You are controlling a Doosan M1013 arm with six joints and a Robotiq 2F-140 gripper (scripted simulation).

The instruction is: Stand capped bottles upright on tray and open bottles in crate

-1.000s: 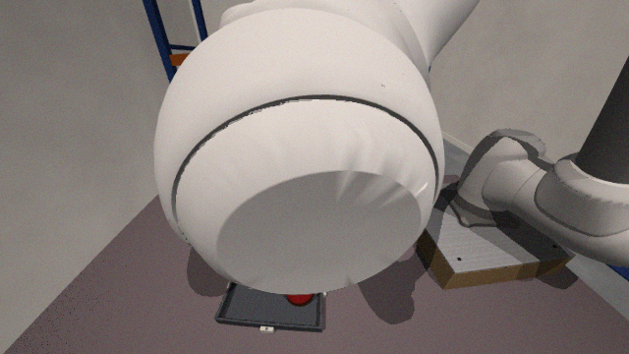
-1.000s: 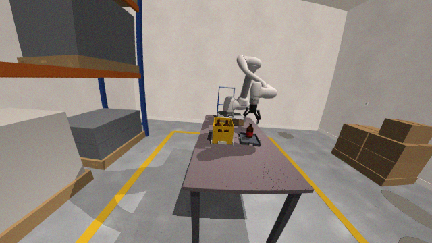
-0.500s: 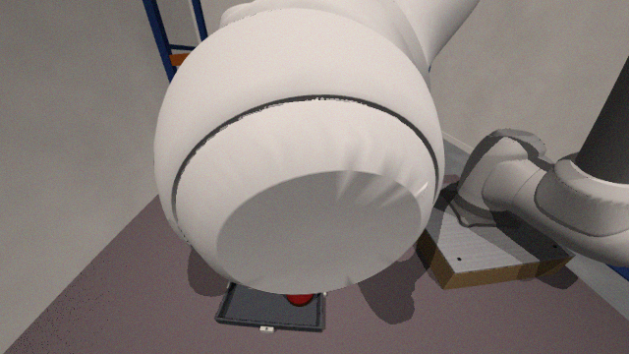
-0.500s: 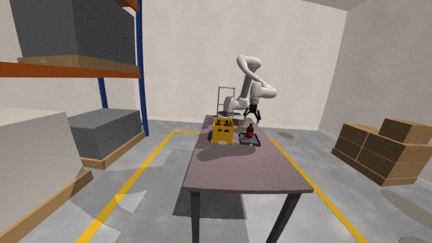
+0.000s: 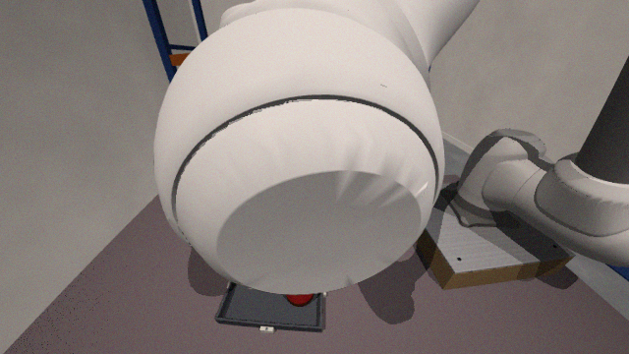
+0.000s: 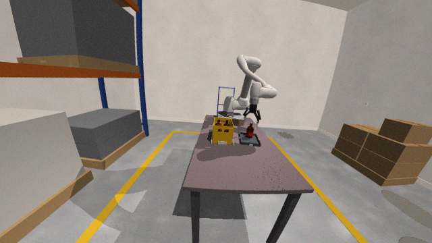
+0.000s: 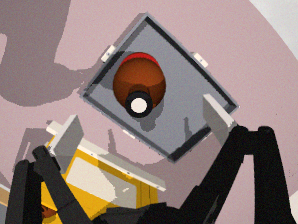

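The brown capped bottle is 1 cm behind my hand, 1 cm to the left of it and 8 cm below it. The rest, counted from my hand: yellow crate 9 cm ahead, 28 cm to the right, 8 cm below; then dark grey tray 6 cm ahead, 15 cm below.
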